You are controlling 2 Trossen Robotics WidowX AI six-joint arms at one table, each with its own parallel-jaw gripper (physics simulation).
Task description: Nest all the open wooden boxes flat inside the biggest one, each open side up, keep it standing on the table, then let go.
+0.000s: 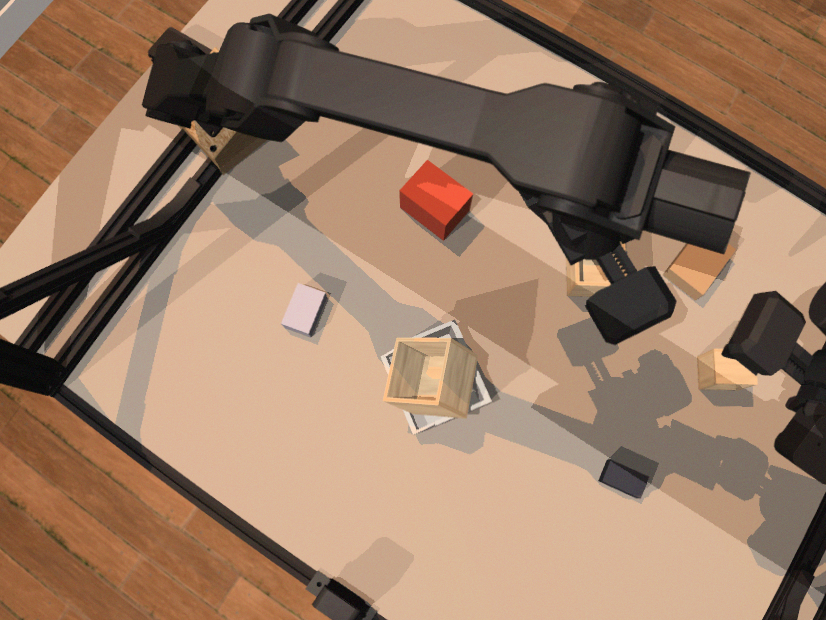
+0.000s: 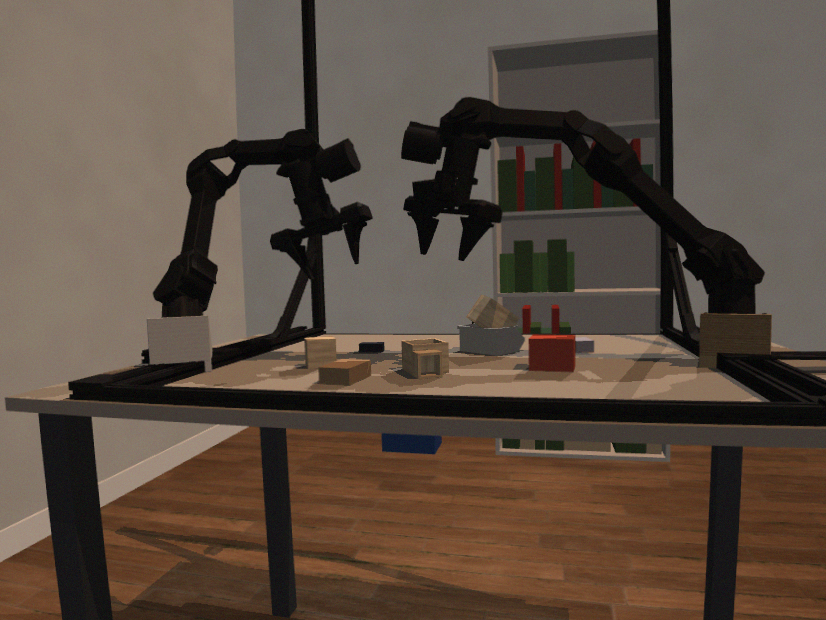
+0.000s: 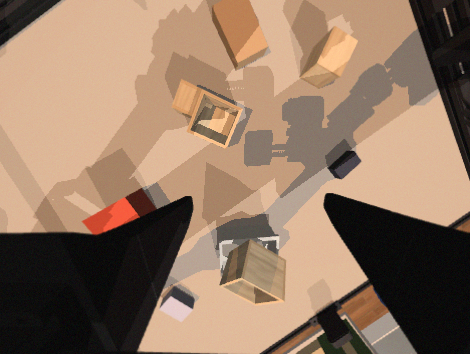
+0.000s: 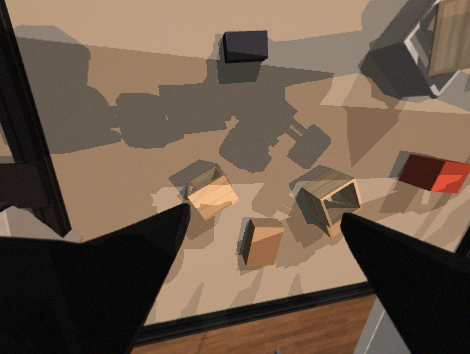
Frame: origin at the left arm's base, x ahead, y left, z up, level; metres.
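Seen in the pictures: left gripper, fingertip midpoint: (image 1: 584, 268) (image 2: 441, 257) (image 3: 257, 200); right gripper, fingertip midpoint: (image 1: 756, 377) (image 2: 334, 271) (image 3: 460, 32) (image 4: 264, 215); left arm's base at its link origin: (image 2: 733, 323); right arm's base at its link origin: (image 2: 181, 332).
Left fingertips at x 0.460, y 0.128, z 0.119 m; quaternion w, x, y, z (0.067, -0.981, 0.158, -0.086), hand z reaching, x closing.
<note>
Offsets run from my left fingertips to a thing's top centre.
A grey open box with a white rim @[0.034 m back, 0.156 m right, 0.135 m down] (image 1: 435, 425) (image 2: 483, 340) (image 3: 265, 238) (image 4: 397, 65) stands upright. A wooden box @[0.034 m back, 0.162 m right, 0.075 m down] (image 1: 463, 377) (image 2: 490, 311) (image 3: 262, 270) (image 4: 455, 40) sits tilted on it, its open side facing sideways. A middle-sized wooden box @[0.001 m back, 0.078 m left, 0.138 m down] (image 1: 580, 283) (image 2: 412, 363) (image 3: 207, 139) (image 4: 327, 180) stands open side up. A small one @[0.026 m back, 0.119 m left, 0.146 m down] (image 3: 186, 97) lies against it on its side. Another wooden box @[0.193 m ahead, 0.103 m left, 0.136 m down] (image 1: 715, 370) (image 2: 320, 351) (image 3: 332, 52) (image 4: 212, 197) lies on its side, apart. My left gripper (image 2: 443, 256) (image 3: 257, 200) and right gripper (image 2: 333, 269) (image 4: 266, 211) are open, empty, high above the table.
A brown block @[0.082 m ahead, 0.186 m left, 0.161 m down] (image 1: 693, 270) (image 4: 264, 245) lies near the wooden boxes. A red block @[0.192 m back, 0.006 m right, 0.134 m down] (image 1: 437, 196) (image 2: 551, 352), a lavender block @[0.199 m back, 0.211 m right, 0.164 m down] (image 1: 304, 308) (image 3: 177, 305) and a dark block @[0.197 m ahead, 0.073 m right, 0.169 m down] (image 1: 625, 475) (image 4: 245, 46) stand around the grey box. Black frame rails edge the table.
</note>
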